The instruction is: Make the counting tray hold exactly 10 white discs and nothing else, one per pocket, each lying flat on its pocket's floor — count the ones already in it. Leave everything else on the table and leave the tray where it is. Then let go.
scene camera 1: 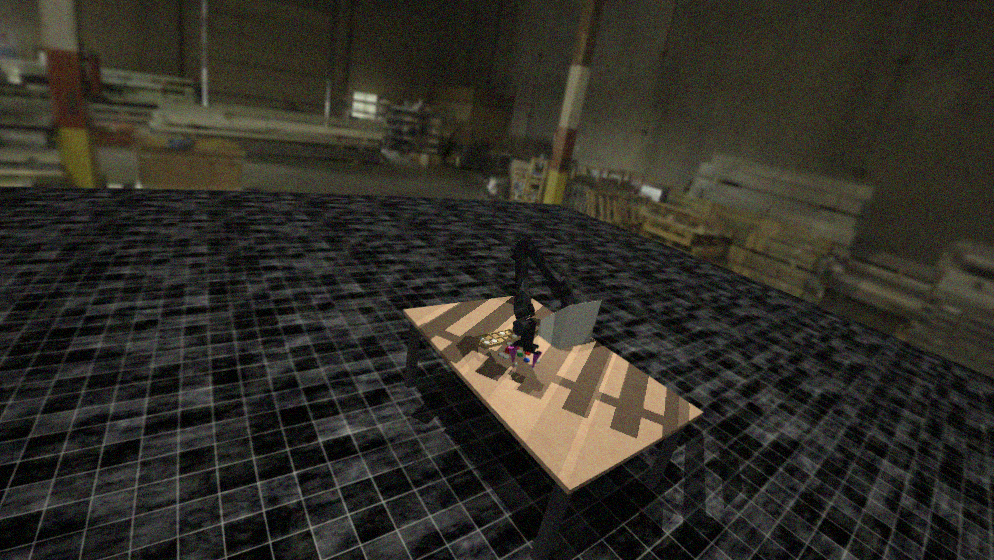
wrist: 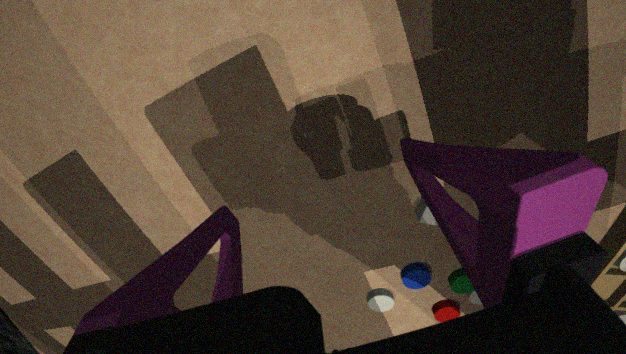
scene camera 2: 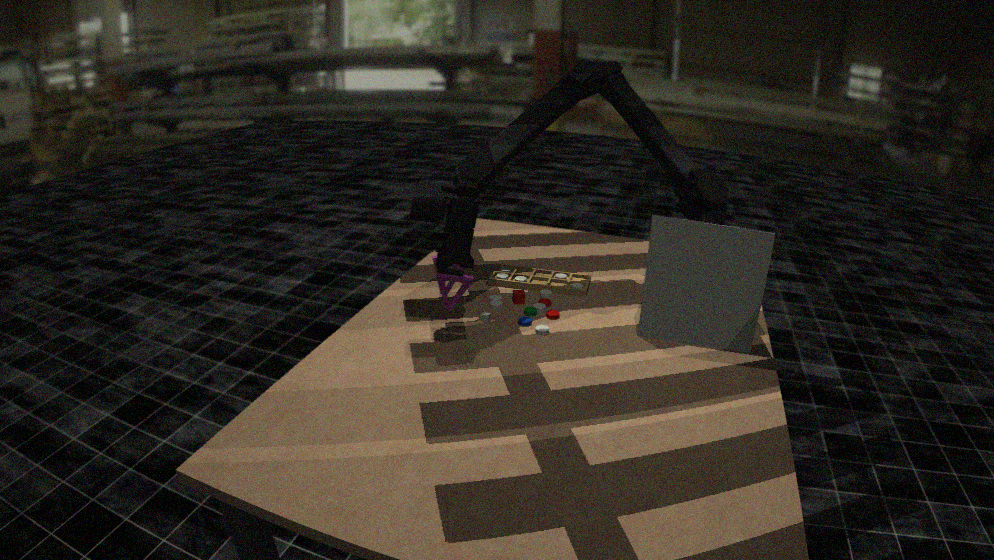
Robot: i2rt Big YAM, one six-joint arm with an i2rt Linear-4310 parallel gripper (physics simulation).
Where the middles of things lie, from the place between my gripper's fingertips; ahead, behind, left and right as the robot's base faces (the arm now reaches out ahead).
Labels:
My hand is 160 mm past the counting tray (scene camera 2: 537, 279), 320 mm to the left of it and 70 mm above it.

